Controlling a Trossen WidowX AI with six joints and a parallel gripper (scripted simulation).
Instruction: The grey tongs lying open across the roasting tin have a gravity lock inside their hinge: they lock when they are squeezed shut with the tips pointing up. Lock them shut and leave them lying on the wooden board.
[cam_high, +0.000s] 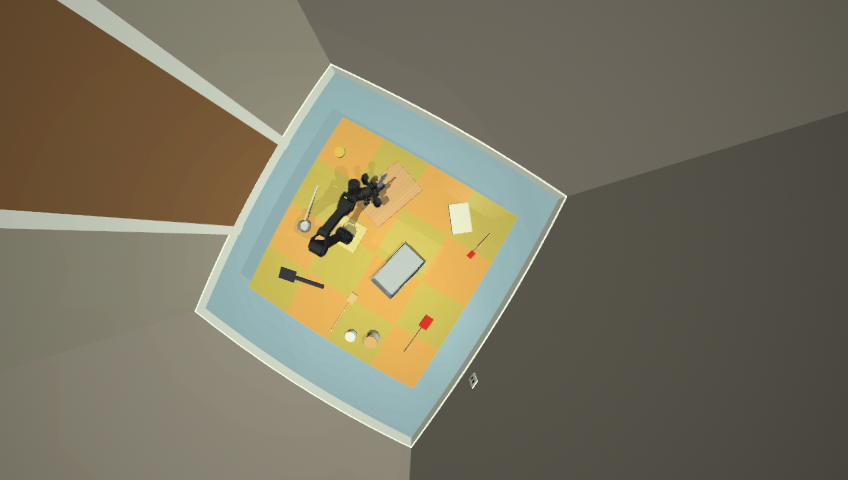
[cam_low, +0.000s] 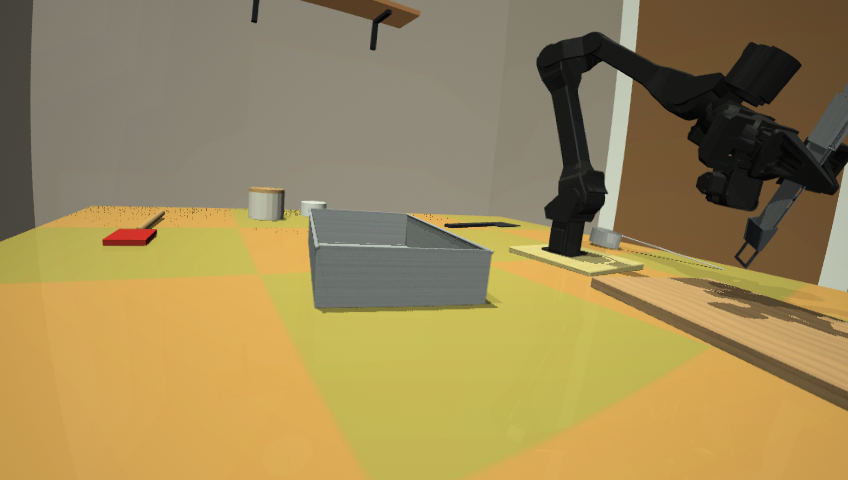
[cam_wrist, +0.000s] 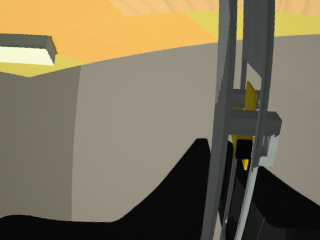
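Now: gripper tip 4 cm to the left of the yellow lock piece, 3 cm past it and 1 cm above it. Round my gripper tip: white block (46 cm ahead, 14 cm below, 3 cm to the left); then wooden board (15 cm below, 2 cm to the right); then thin tong arm (5 cm above, 2 cm to the right, 1 cm behind).
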